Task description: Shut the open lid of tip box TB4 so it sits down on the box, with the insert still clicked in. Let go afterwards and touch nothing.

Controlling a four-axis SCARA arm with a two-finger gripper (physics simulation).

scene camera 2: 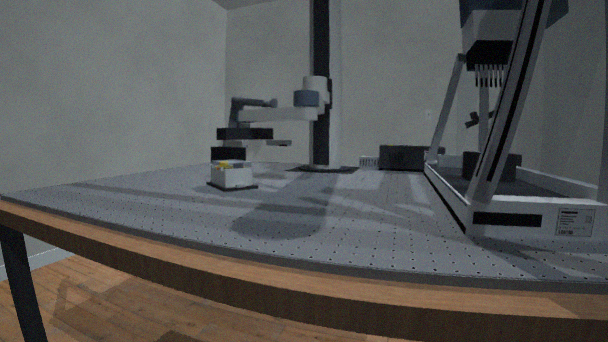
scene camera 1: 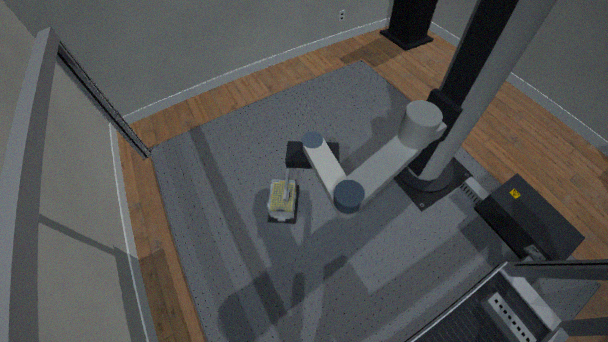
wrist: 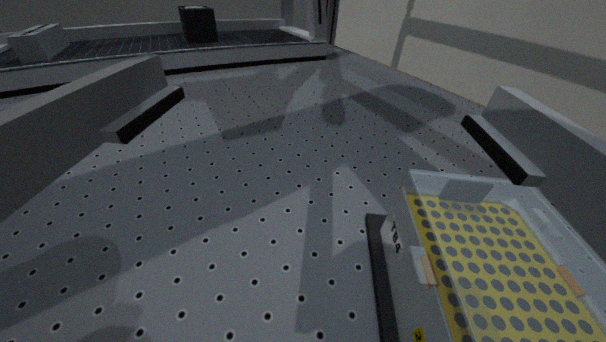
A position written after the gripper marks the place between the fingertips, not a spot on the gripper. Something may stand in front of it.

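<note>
Clear lid (wrist: 497, 254). Dark control unit (scene camera 1: 535, 221), (scene camera 2: 415, 154). The gripper (scene camera 2: 268, 143), (scene camera 1: 310, 201), (wrist: 322, 87).
</note>
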